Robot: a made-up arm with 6 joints. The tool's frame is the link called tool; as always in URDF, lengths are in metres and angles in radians. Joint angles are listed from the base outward.
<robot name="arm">
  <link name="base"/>
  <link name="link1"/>
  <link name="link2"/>
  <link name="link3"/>
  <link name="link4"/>
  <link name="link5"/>
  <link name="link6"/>
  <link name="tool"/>
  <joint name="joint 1" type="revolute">
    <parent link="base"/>
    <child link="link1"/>
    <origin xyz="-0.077 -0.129 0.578"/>
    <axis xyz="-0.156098 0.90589 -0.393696"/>
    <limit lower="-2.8" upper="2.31"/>
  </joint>
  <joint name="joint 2" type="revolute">
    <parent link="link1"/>
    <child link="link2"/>
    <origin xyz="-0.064 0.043 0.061"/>
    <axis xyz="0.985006 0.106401 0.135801"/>
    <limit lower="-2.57" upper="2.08"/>
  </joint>
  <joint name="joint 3" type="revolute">
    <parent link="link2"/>
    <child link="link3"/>
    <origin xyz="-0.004 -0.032 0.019"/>
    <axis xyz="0 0 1"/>
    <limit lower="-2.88" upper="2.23"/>
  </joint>
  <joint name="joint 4" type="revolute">
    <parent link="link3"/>
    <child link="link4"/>
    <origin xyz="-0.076 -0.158 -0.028"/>
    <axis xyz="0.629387 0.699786 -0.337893"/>
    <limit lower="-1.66" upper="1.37"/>
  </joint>
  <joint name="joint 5" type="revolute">
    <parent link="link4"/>
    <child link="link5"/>
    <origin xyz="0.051 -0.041 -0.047"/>
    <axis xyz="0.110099 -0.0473 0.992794"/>
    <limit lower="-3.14" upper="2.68"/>
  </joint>
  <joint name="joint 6" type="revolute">
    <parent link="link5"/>
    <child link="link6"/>
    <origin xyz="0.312 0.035 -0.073"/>
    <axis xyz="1 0 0"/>
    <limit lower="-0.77" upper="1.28"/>
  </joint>
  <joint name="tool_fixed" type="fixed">
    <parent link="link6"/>
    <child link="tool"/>
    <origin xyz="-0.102 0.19 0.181" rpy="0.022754 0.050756 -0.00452"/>
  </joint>
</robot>
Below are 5 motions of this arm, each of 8 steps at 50 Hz.
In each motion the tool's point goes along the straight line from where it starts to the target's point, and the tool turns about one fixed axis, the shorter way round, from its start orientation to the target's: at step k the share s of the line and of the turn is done. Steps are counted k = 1, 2, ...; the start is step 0. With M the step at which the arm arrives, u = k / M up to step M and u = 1 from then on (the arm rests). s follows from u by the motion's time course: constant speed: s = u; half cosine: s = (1 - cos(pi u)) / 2; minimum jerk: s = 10 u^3 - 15 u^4 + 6 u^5.
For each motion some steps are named. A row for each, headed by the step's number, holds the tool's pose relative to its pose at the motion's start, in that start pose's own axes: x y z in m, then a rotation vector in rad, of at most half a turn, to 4 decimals.
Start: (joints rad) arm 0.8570 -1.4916 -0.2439 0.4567 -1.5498 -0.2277
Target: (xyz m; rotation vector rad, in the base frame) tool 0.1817 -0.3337 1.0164 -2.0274 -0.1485 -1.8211
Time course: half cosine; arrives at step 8
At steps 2, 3, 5, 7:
2: -0.0067 0.0092 -0.0026 -0.0209 -0.0061 0.0207
3: -0.0141 0.0194 -0.0055 -0.0440 -0.0128 0.0437
5: -0.0315 0.0435 -0.0123 -0.0986 -0.0288 0.0980
7: -0.0438 0.0606 -0.0171 -0.1372 -0.0400 0.1363

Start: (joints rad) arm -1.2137 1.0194 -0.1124 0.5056 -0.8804 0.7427
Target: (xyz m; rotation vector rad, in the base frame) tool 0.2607 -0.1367 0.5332 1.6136 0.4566 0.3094
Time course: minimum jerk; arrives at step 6
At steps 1, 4, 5, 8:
1: -0.0005 0.0008 0.0002 -0.0003 -0.0003 0.0027
4: -0.0106 0.0171 0.0054 -0.0061 -0.0063 0.0601
5: -0.0130 0.0208 0.0067 -0.0075 -0.0077 0.0733
8: -0.0134 0.0216 0.0069 -0.0078 -0.0080 0.0760

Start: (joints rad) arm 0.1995 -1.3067 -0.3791 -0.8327 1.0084 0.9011
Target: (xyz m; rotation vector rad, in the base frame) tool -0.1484 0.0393 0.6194 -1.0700 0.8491 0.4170
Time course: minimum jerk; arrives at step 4
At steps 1, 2, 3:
1: 0.0000 0.0006 -0.0007 -0.0035 -0.0001 -0.0002
2: 0.0002 0.0029 -0.0033 -0.0168 -0.0004 -0.0009
3: 0.0003 0.0052 -0.0060 -0.0301 -0.0007 -0.0017

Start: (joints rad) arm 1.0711 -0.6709 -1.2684 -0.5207 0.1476 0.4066
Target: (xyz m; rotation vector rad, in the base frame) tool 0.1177 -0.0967 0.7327 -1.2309 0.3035 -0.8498
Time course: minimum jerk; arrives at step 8
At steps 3, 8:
3: 0.0016 -0.0076 0.0007 0.0198 0.0006 -0.0241
8: 0.0058 -0.0276 0.0026 0.0719 0.0021 -0.0877

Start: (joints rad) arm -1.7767 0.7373 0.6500 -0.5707 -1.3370 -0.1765
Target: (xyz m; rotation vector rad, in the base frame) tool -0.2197 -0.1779 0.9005 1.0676 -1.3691 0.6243
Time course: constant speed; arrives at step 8
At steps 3, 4, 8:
3: -0.0002 0.0095 -0.0074 -0.0339 0.0040 0.0133
4: -0.0003 0.0127 -0.0099 -0.0452 0.0053 0.0177
8: -0.0005 0.0253 -0.0198 -0.0904 0.0107 0.0354

